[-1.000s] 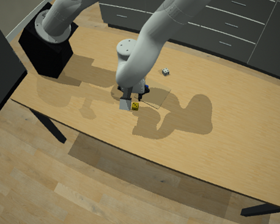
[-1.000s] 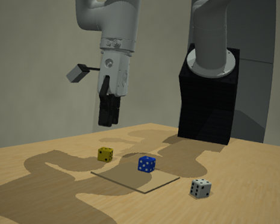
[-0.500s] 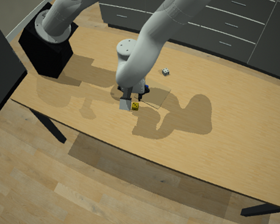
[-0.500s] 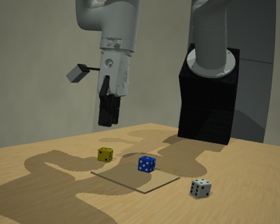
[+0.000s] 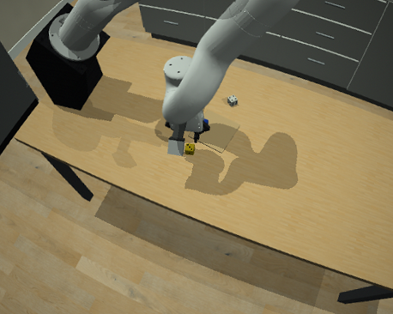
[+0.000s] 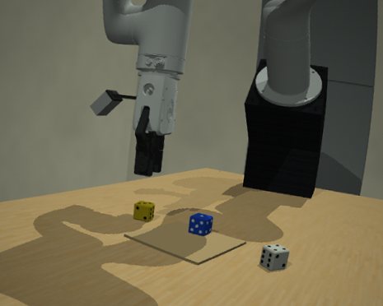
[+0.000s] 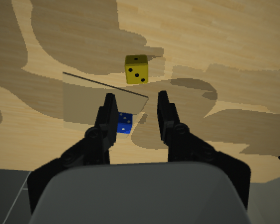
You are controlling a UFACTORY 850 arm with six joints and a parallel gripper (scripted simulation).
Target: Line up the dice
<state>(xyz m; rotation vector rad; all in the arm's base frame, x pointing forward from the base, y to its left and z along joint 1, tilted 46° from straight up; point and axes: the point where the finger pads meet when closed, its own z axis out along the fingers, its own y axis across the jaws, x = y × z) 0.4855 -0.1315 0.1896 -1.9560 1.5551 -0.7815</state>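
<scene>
My gripper is now 9 cm above the yellow die. Also, from my hand: white die: 26 cm to the left, 9 cm below, 7 cm ahead; tan mat: 11 cm to the left, 10 cm below, 5 cm ahead; blue die: 11 cm to the left, 8 cm below.
</scene>
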